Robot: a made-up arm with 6 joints.
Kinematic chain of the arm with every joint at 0, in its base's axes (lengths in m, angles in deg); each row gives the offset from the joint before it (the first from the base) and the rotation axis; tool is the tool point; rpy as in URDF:
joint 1: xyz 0 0 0.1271 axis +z
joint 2: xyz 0 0 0 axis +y
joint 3: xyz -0.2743 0 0.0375 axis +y
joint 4: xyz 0.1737 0 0.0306 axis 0.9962 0 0.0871
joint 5: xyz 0 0 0 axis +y
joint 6: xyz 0.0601 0 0.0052 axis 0.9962 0 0.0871
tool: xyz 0 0 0 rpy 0 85 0
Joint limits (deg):
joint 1: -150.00..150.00
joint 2: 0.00..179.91
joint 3: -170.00..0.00
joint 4: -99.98..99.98
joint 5: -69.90..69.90
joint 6: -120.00..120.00
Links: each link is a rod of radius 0.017 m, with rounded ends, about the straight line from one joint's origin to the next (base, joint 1, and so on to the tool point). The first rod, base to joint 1, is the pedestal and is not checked.
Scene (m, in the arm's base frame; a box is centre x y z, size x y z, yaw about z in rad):
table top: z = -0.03
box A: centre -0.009 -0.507 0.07 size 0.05 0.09 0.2 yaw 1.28
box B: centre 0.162 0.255 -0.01 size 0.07 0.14 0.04 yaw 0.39
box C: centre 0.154 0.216 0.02 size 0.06 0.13 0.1 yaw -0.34
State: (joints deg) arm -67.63 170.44 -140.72 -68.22 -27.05 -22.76
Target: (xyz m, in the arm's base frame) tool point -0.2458 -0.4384 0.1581
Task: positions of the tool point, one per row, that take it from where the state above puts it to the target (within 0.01 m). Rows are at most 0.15 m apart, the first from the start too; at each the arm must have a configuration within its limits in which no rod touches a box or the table.
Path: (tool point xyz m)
1: 0.2494 -0.4234 0.2057
2: 0.2585 -0.3609 0.3413
3: 0.2344 -0.2715 0.4556
4: 0.1830 -0.3606 0.4061
5: 0.0992 -0.4313 0.3499
6: -0.0087 -0.4720 0.2886
7: -0.1285 -0.4751 0.2240
8: -0.2458 -0.4384 0.1582

